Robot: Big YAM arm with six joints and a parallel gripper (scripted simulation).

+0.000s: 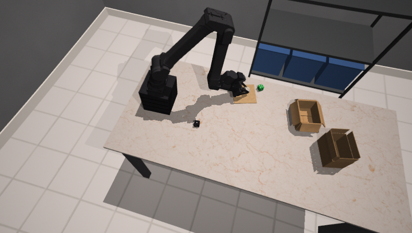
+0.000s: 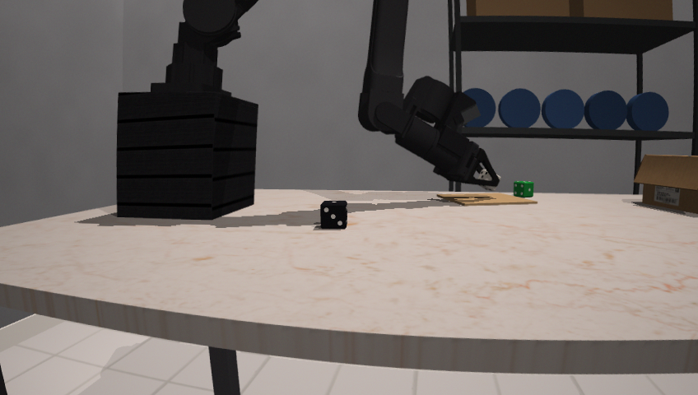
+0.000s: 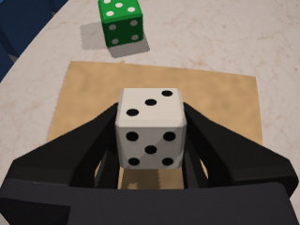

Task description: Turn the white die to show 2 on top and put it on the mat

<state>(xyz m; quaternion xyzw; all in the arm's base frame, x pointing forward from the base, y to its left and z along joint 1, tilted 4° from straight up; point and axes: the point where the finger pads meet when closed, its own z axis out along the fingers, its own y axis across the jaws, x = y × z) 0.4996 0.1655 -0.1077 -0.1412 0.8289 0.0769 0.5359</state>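
The mat is 1 cm behind my hand, 1 cm to the right of it and 3 cm below it. Round my hand: black die: 25 cm behind, 28 cm to the right, 2 cm below; then green die: 8 cm ahead, 5 cm to the left, 2 cm below.
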